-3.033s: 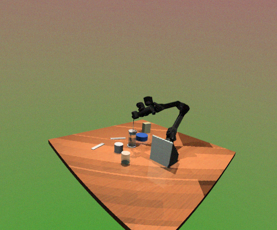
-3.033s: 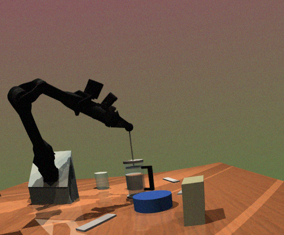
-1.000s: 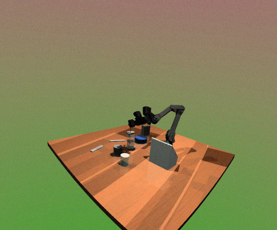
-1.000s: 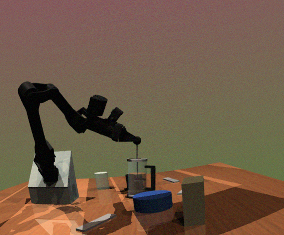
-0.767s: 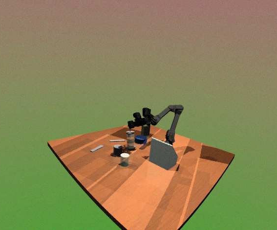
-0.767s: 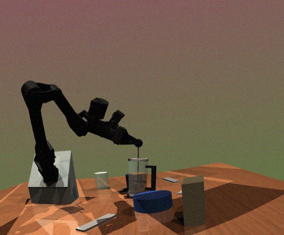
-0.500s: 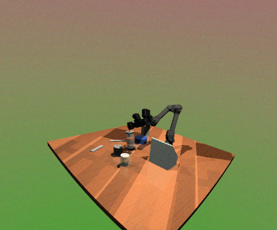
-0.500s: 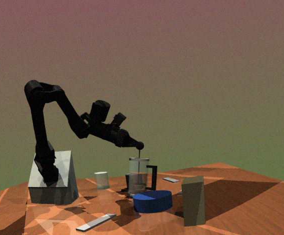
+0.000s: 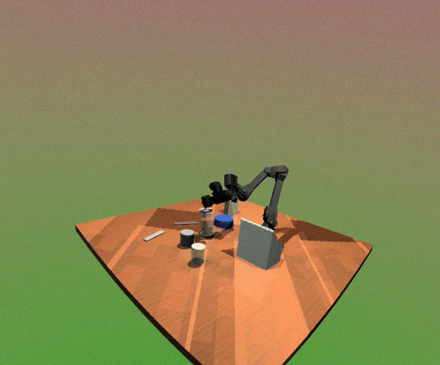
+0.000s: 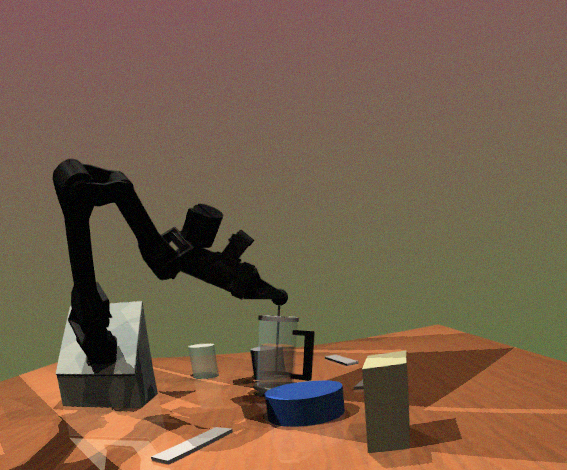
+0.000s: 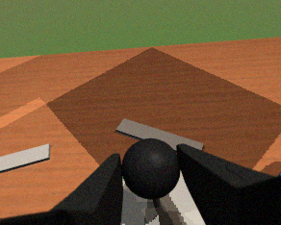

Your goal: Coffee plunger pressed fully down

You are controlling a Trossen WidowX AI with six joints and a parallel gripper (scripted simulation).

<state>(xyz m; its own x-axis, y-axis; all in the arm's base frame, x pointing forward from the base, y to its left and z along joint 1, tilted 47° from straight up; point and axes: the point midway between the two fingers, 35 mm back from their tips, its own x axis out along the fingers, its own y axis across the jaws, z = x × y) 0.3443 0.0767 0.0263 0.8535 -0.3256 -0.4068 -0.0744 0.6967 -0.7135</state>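
Right now the glass coffee press is 1 cm behind my gripper tip, 1 cm to the right of it and 9 cm below it. Round my gripper tip: grey cylinder: 5 cm behind, 16 cm to the left, 15 cm below; then blue disc: 1 cm ahead, 20 cm to the right, 17 cm below.
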